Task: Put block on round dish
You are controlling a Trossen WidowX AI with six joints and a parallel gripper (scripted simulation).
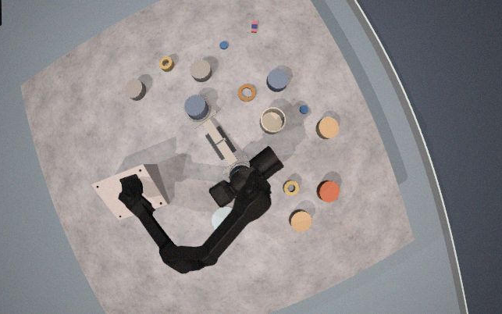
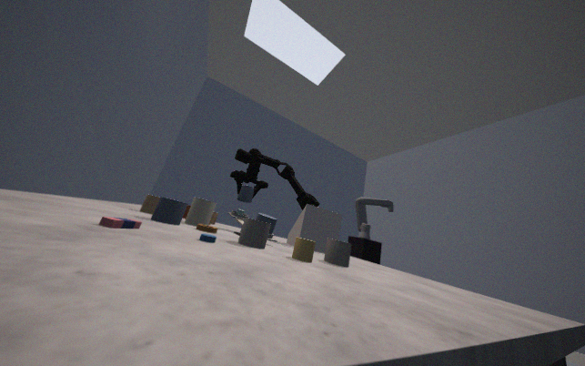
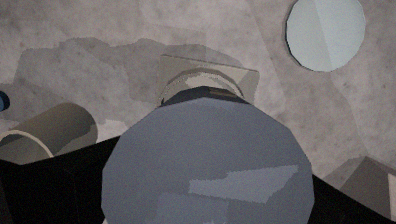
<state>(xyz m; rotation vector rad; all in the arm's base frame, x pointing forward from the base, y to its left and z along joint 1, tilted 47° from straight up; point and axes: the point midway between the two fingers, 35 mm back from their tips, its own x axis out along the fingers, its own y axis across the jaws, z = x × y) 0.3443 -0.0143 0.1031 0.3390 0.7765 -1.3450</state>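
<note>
The green block is 80 mm below my gripper tip and 10 mm to the left of it. Also, from my gripper tip: pale blue round dish: 170 mm below, 130 mm to the right, 100 mm behind; balance beam: 130 mm to the left, 130 mm below, 40 mm behind; beige cup: 150 mm to the left, 140 mm ahead, 130 mm below.
</note>
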